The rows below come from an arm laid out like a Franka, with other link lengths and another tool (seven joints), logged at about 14 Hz.
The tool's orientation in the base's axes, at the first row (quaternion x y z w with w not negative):
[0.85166 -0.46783 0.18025 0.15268]
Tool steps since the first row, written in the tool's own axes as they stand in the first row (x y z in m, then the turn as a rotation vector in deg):
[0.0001 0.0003 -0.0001 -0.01 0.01 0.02]
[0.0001 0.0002 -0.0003 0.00 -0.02 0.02]
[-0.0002 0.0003 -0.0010 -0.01 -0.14 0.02]
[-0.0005 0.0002 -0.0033 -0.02 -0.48 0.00]
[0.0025 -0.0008 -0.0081 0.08 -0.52 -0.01]
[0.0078 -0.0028 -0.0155 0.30 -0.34 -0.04]
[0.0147 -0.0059 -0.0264 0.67 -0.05 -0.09]
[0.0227 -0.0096 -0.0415 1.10 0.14 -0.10]
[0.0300 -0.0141 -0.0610 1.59 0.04 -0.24]
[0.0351 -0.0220 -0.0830 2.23 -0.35 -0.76]
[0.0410 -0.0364 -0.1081 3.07 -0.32 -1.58]
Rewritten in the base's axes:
[-0.0002 -0.0002 0.0002 -0.01 -0.01 -0.02]
[-0.0002 0.0000 0.0003 0.02 0.00 -0.02]
[-0.0005 0.0004 0.0008 0.12 0.07 -0.04]
[-0.0010 0.0017 0.0027 0.40 0.26 -0.05]
[0.0006 0.0020 0.0082 0.48 0.21 0.00]
[0.0037 0.0023 0.0170 0.43 -0.03 0.14]
[0.0080 0.0035 0.0295 0.36 -0.43 0.38]
[0.0127 0.0059 0.0462 0.41 -0.85 0.60]
[0.0169 0.0112 0.0664 0.72 -1.10 0.93]
[0.0226 0.0209 0.0875 1.28 -1.15 1.65]
[0.0337 0.0347 0.1112 1.54 -1.44 2.76]

